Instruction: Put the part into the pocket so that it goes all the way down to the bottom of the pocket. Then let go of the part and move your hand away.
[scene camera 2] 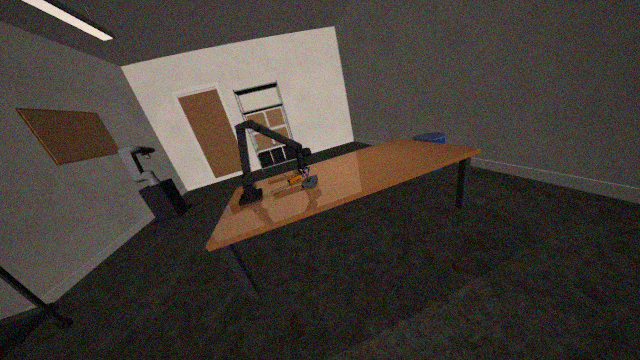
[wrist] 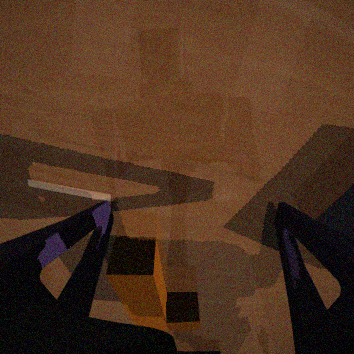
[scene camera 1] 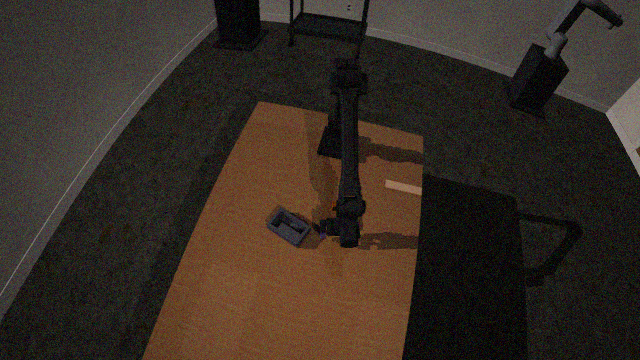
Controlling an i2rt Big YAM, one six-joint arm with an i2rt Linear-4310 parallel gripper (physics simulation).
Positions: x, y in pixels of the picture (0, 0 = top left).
Labels:
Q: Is the gripper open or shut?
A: Open.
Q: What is the gripper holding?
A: Nothing.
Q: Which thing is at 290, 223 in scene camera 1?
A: A blue-grey pocket tray.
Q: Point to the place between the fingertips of the gripper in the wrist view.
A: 191, 210

